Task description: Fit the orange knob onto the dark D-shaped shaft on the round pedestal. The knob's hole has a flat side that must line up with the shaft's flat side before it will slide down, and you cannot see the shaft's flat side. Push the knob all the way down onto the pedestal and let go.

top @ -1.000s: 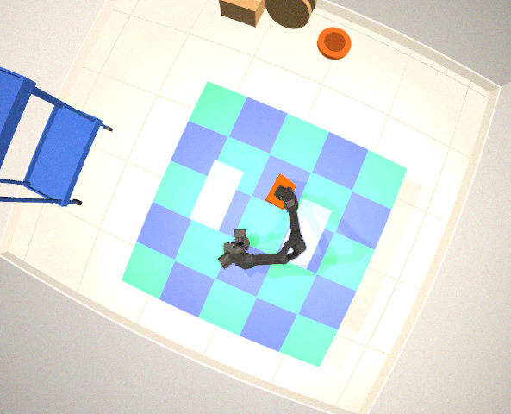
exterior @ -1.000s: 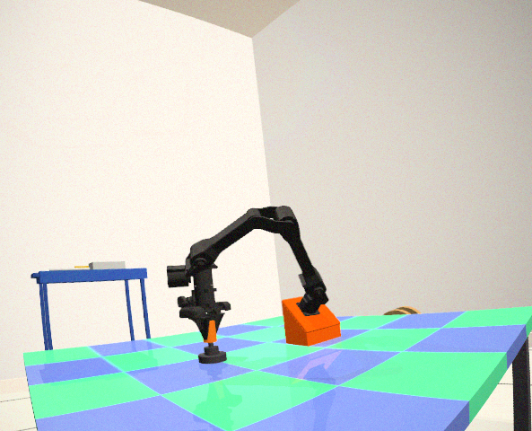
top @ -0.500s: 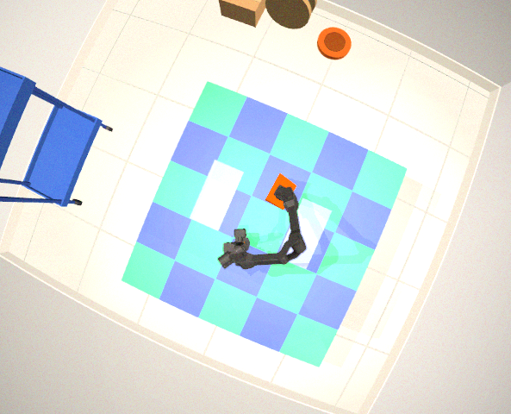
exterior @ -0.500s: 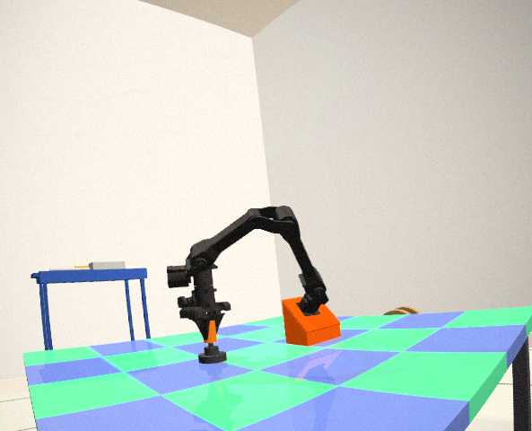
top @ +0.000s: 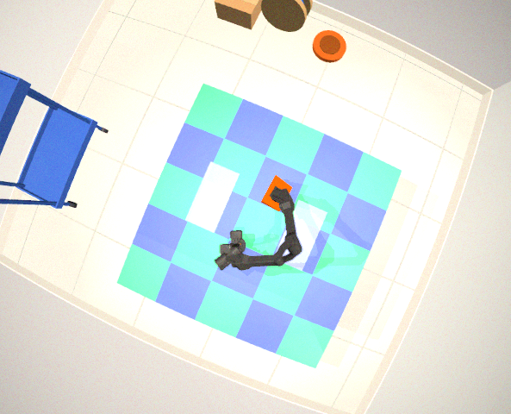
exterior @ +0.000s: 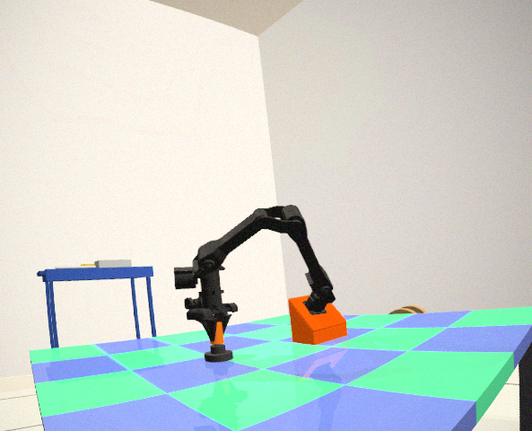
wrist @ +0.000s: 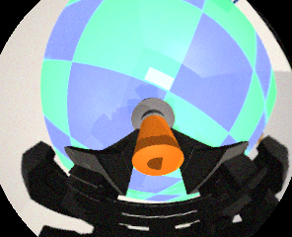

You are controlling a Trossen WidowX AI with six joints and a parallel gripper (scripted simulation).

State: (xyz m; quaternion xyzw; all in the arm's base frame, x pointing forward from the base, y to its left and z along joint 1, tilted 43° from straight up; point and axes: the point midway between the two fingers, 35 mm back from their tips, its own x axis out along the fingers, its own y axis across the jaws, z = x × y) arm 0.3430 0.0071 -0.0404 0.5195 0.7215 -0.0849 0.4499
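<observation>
My gripper tip is 3 cm above the dark round pedestal. The rest, counted from my gripper tip: orange knob 2 cm above.
</observation>
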